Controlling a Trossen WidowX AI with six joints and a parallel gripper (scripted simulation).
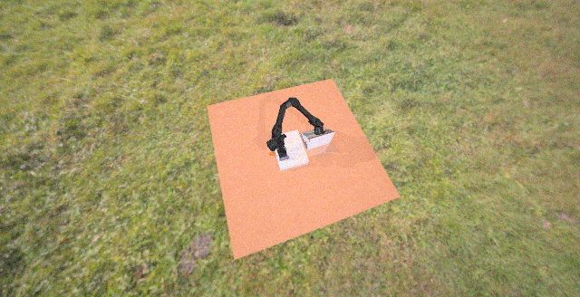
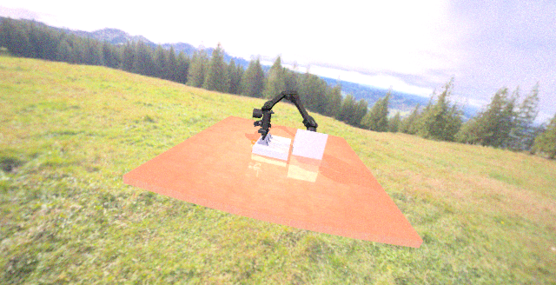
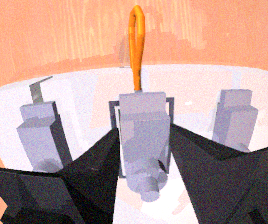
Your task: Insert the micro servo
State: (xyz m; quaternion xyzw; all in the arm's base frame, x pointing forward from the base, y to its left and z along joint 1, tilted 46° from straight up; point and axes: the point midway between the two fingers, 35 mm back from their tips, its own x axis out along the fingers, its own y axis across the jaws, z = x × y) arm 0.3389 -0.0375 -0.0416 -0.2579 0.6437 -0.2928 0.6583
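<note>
Right now the white robot deck is 12 cm behind my gripper tip, 1 cm to the left of it and 3 cm below it.
</note>
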